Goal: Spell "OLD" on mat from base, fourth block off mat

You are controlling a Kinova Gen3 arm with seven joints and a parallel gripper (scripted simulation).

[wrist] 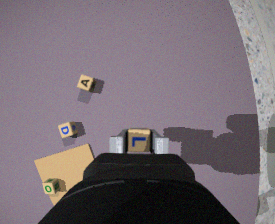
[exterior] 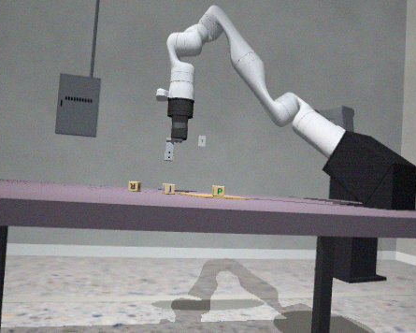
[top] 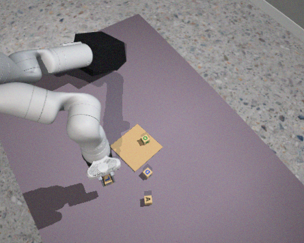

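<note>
Now: the tan mat 170 mm to the left of my hand, 110 mm below it and 70 mm behind it. From my hand the other things lie so: L block: 10 mm below; then O block: 210 mm to the left, 90 mm below, 60 mm behind; then D block: 130 mm to the left, 100 mm below, 40 mm ahead.
</note>
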